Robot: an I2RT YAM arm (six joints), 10 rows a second.
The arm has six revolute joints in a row. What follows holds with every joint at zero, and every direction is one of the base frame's.
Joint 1 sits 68 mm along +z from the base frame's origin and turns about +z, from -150 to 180 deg.
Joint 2 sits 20 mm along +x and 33.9 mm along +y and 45.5 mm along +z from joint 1 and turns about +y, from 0 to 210 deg.
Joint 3 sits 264 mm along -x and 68.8 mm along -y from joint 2 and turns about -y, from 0 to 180 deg.
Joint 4 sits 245 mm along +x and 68.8 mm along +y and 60 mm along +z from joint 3 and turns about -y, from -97 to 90 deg.
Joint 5 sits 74 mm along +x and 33.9 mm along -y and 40.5 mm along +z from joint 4 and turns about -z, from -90 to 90 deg.
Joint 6 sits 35.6 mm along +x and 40.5 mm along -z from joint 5 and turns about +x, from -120 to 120 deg.
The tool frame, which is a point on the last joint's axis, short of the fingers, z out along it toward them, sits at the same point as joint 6; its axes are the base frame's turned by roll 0, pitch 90 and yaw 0 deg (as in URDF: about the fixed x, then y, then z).
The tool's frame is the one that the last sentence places.
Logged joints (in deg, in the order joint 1, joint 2, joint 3, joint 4, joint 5, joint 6), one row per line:
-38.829, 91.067, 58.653, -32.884, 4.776, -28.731
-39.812, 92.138, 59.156, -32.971, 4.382, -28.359
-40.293, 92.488, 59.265, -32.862, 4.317, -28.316
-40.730, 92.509, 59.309, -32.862, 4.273, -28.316
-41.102, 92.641, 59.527, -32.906, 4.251, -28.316
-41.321, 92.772, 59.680, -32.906, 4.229, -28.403
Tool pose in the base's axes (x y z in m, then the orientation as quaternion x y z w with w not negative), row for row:
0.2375, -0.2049, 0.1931, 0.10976, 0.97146, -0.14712, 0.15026
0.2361, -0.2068, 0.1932, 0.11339, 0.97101, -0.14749, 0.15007
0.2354, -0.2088, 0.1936, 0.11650, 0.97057, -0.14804, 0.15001
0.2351, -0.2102, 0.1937, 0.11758, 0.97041, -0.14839, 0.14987
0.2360, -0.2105, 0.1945, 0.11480, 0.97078, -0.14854, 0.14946
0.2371, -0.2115, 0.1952, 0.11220, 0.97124, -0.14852, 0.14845
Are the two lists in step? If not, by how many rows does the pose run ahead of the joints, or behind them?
The pose runs 2 rows ahead of the joints: the pose in row i belongs to the joints in row i + 2.
